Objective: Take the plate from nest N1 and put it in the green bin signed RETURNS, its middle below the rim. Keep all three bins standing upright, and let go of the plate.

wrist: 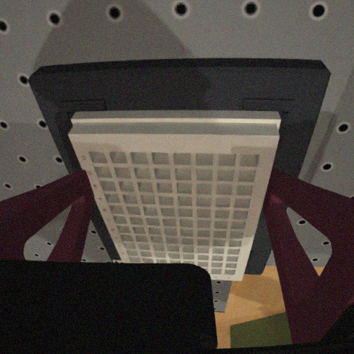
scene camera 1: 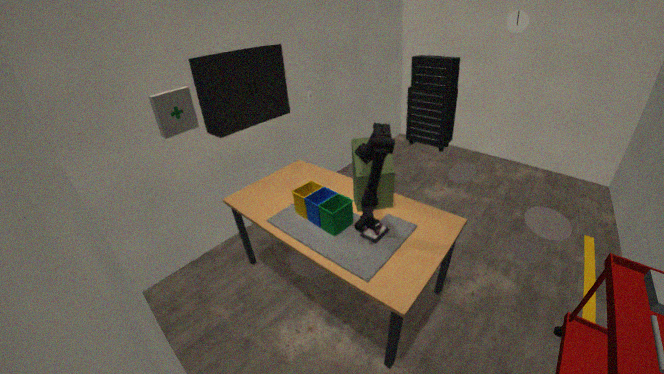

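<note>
The plate is pale with a grid of square wells. It lies flat in a dark nest on the grey board. My gripper points down over it and is shut on the plate, with one dark red finger against each long side. The green bin stands upright at the near end of the bin row, left of the gripper in the scene view. Its sign cannot be read. The nest's label does not show.
A blue bin and a yellow bin stand upright in a row with the green one. The grey perforated board lies on the wooden table. An olive-green box stands behind the arm.
</note>
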